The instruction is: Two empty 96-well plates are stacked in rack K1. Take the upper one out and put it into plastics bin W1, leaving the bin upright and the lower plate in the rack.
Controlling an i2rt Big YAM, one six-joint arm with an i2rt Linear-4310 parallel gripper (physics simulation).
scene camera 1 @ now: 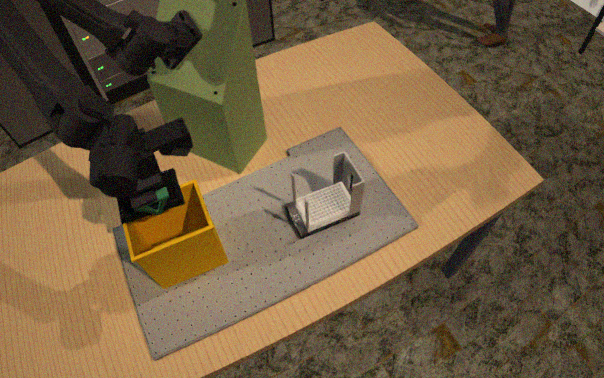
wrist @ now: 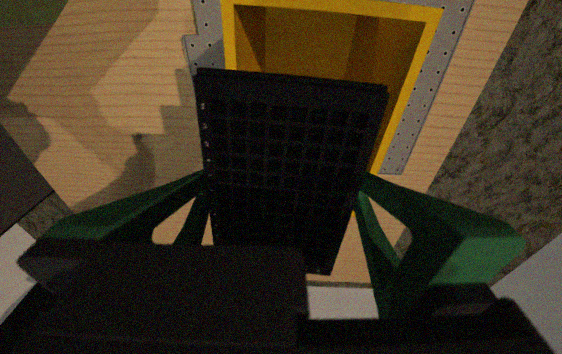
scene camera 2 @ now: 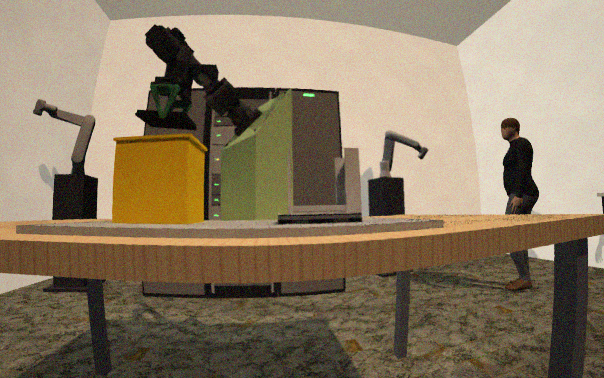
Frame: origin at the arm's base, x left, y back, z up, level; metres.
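Seen in the pictures: gripper, fingertip midpoint: (scene camera 1: 152,196) (wrist: 281,177) (scene camera 2: 168,123); arm's base, link origin: (scene camera 1: 178,40) (scene camera 2: 249,123).
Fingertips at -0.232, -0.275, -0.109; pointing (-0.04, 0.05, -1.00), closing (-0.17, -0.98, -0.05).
Observation:
Offsets run from my fingertips to a thing's top centre, as dx, dy, dz. "spot": to the spot under its first point.
My gripper (scene camera 1: 155,201) (scene camera 2: 170,111) (wrist: 281,177) is shut on a black 96-well plate {-0.006, +0.001, +0.025} (scene camera 2: 150,118) (wrist: 295,130), its green fingers at the plate's two long sides. The plate is slightly tilted in scene camera 2, above the rim of bin W1. The yellow bin W1 {-0.005, -0.020, -0.055} (scene camera 1: 182,260) (scene camera 2: 155,180) (wrist: 325,40) stands upright. In the wrist view the plate overlaps the near part of the bin's opening, and the far part shows beyond it. Rack K1 {+0.323, -0.132, -0.092} (scene camera 1: 356,197) (scene camera 2: 352,180) has a dark base and light uprights. The white lower plate {+0.333, -0.134, -0.201} (scene camera 1: 327,202) lies in it. The bin's floor is partly hidden.
Bin and rack stand on a grey perforated board {spot: +0.096, -0.182, -0.235} (scene camera 1: 260,280) (scene camera 2: 240,230) on the wooden table (scene camera 1: 310,95) (scene camera 2: 200,260). A green pedestal (scene camera 1: 215,120) (scene camera 2: 255,175) carries the arm behind them. A person (scene camera 2: 517,165) stands at the right, beyond the table.

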